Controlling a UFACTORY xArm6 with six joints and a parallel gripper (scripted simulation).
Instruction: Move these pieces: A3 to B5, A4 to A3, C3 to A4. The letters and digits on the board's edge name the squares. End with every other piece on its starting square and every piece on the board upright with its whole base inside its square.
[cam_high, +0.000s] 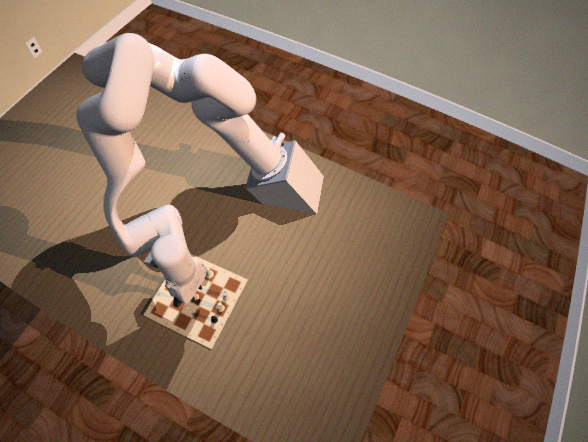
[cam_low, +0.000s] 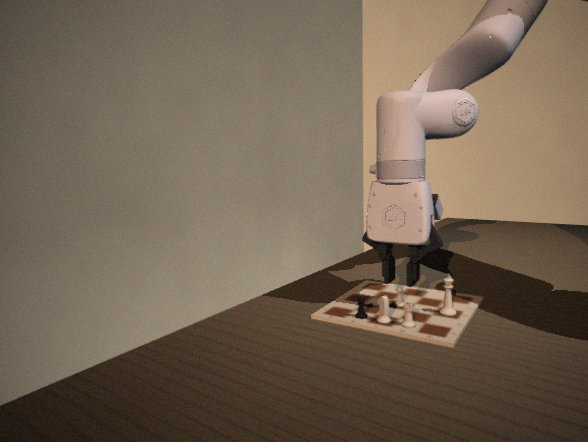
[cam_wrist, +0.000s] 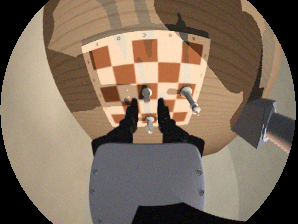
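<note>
Now: the white pawn 4 cm below my hand. Also, from my hand: white bishop (8 cm to the left, 4 cm below, 1 cm behind); white king (8 cm behind, 3 cm below, 1 cm to the right); chessboard (6 cm below).
</note>
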